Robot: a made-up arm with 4 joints. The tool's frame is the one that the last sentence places.
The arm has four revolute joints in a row. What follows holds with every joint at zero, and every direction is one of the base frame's. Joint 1 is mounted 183.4 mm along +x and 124.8 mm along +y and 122.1 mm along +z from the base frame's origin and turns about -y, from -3.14 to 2.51 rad. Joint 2 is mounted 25.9 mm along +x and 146.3 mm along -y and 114.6 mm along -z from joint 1 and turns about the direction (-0.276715, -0.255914, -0.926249), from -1.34 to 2.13 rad. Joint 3 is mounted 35.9 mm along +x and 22 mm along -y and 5.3 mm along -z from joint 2 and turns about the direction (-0.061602, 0.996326, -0.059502), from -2.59 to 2.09 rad. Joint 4 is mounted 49.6 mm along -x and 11.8 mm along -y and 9 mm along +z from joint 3 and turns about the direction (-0.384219, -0.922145, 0.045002), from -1.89 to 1.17 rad. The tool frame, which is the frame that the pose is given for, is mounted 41.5 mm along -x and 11 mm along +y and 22.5 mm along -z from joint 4; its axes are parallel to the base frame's.
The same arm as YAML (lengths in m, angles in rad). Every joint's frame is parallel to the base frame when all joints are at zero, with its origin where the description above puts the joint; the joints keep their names.
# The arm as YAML. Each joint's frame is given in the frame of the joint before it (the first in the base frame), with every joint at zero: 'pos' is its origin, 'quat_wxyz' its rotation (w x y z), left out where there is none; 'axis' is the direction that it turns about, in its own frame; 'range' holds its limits. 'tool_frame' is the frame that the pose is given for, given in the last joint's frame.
length_unit: m
angle_unit: rad
joints:
  - joint: joint 1
    pos: [0.1834, 0.1248, 0.1221]
    axis: "-y"
    range: [-3.14, 2.51]
  - joint: joint 2
    pos: [0.0259, -0.1463, -0.1146]
    axis: [-0.276715, -0.255914, -0.926249]
    range: [-1.34, 2.13]
  - joint: joint 3
    pos: [0.0359, -0.022, -0.0053]
    axis: [-0.061602, 0.996326, -0.059502]
    range: [-2.59, 2.09]
  - joint: joint 4
    pos: [-0.0496, -0.0118, 0.009]
    axis: [-0.384219, -0.922145, 0.045002]
    range: [-1.89, 1.17]
tool_frame:
  pos: [-0.0415, 0.011, -0.0225]

